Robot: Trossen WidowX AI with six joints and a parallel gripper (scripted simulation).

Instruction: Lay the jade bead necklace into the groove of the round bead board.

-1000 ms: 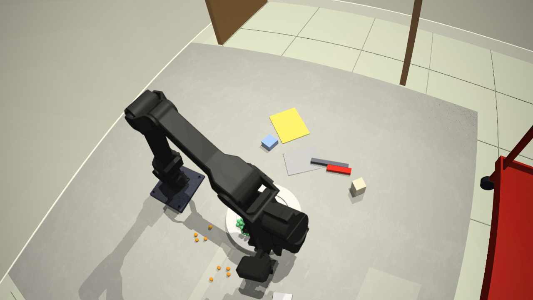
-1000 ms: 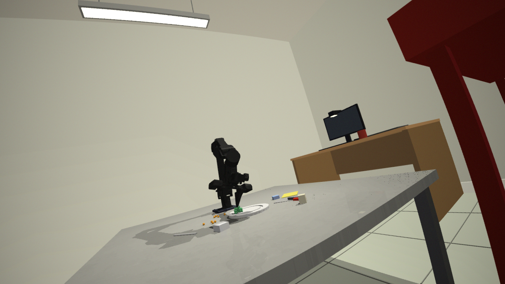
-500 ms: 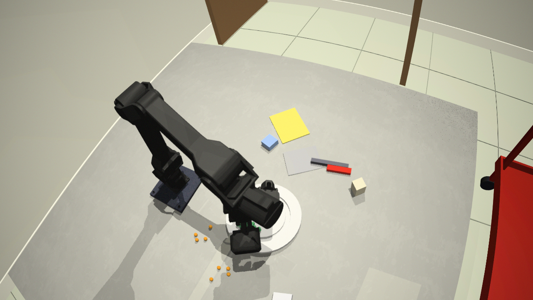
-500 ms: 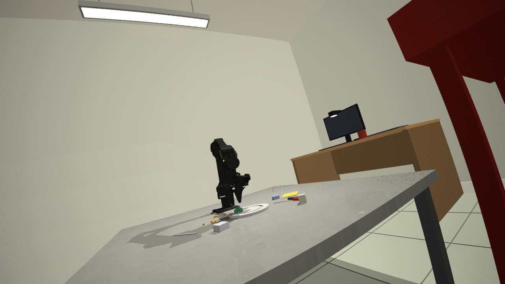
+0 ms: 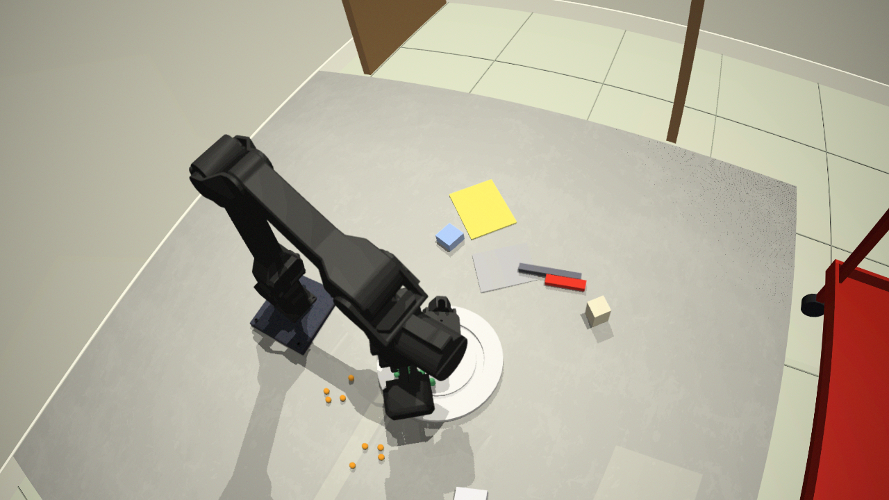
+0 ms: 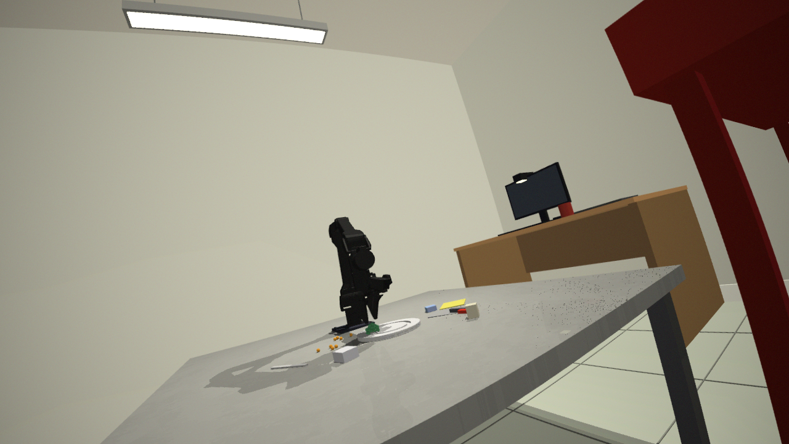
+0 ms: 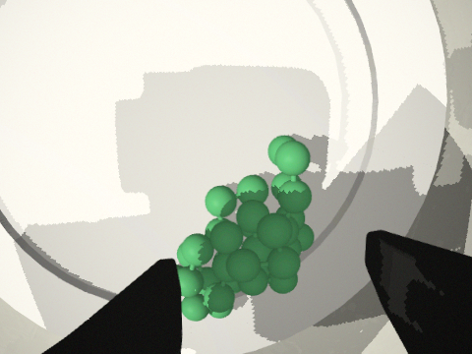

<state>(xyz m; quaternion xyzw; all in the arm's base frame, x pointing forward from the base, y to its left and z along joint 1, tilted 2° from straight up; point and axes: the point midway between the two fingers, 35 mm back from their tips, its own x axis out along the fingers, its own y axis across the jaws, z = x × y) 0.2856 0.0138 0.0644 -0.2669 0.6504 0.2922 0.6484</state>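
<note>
The inner disc is 50 mm to the left of my gripper tip and 30 mm below it. Round my gripper tip: grey rod (250 mm to the right, 90 mm ahead, 40 mm below); grey sheet (250 mm to the left, 40 mm below, 10 mm behind); bead board (50 mm to the left, 40 mm below).
</note>
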